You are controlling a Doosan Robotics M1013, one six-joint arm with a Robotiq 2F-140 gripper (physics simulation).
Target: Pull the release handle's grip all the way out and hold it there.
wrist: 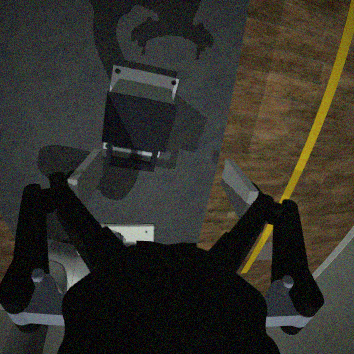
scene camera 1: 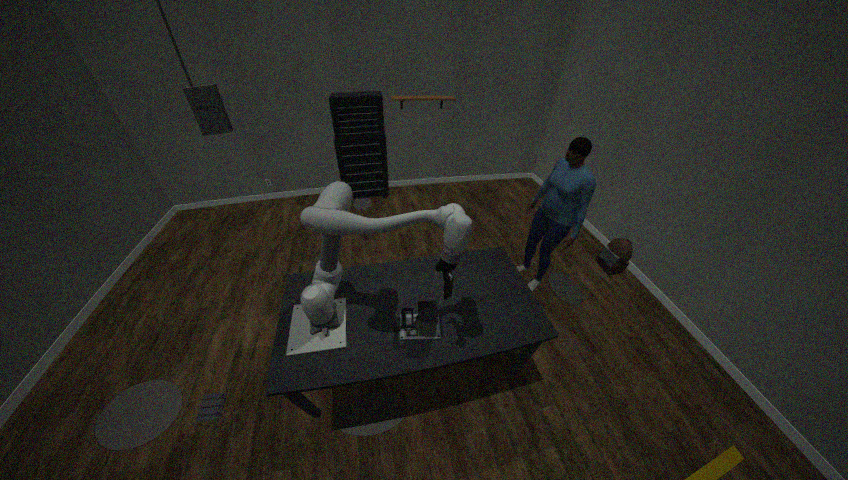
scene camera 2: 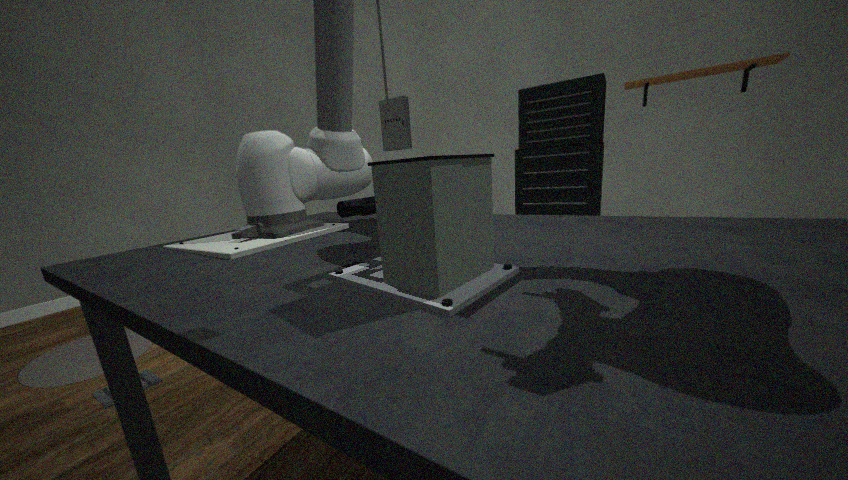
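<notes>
The release handle's box-shaped housing [scene camera 1: 426, 311] [scene camera 2: 434, 226] [wrist: 139, 120] stands upright on a pale mounting plate [scene camera 1: 420, 338] [scene camera 2: 484, 285] [wrist: 145, 77]. Its black grip [scene camera 1: 407, 317] [scene camera 2: 355, 207] [wrist: 131, 162] is on the side facing the robot's base, partly hidden by the housing in the second scene view. In the wrist view, metal shows between grip and housing; how far out the grip stands is unclear. My gripper [scene camera 1: 447, 292] [wrist: 163, 166] is open and empty, pointing down above the table, apart from the handle. It does not show in the second scene view.
The arm's base stands on a white plate [scene camera 1: 297, 339] [scene camera 2: 208, 246] [wrist: 145, 232] on the dark table [scene camera 1: 368, 371] [scene camera 2: 297, 380]. The arm reaches above the table. A person in blue [scene camera 1: 562, 202] stands beyond the table's right end. A hanging control box [scene camera 1: 208, 110] [scene camera 2: 395, 123] is at the back left.
</notes>
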